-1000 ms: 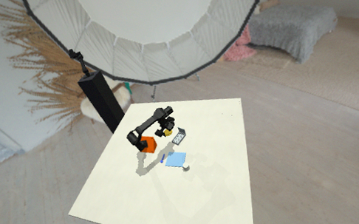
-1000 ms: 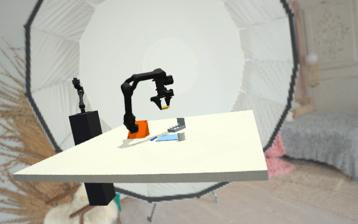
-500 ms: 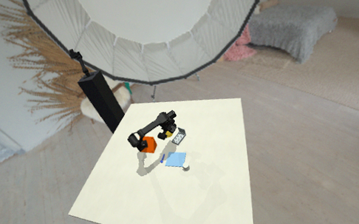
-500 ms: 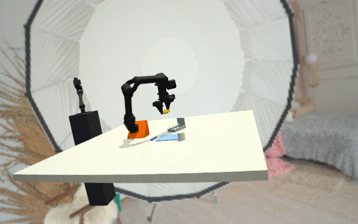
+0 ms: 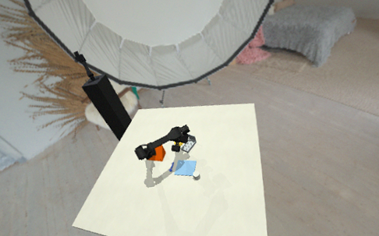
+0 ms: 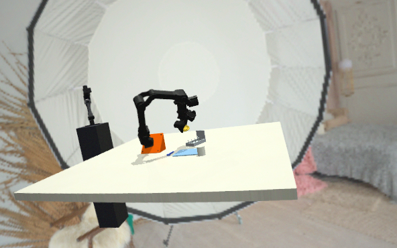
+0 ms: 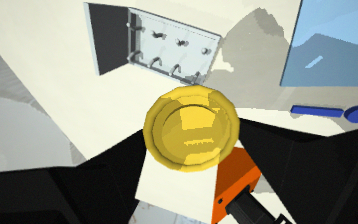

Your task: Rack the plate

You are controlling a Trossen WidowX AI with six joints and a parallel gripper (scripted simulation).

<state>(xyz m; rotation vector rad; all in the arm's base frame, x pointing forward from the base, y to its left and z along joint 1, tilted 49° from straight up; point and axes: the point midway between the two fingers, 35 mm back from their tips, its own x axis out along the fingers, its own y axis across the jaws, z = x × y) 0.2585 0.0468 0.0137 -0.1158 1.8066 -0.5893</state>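
Right now the grey dish rack is 5 cm ahead of my gripper tip, 5 cm to the left of it and 9 cm below it. The rest, counted from my gripper tip: yellow plate: 1 cm above; light blue mat: 5 cm ahead, 16 cm to the right, 11 cm below; white cup: 14 cm ahead, 25 cm to the right, 9 cm below.
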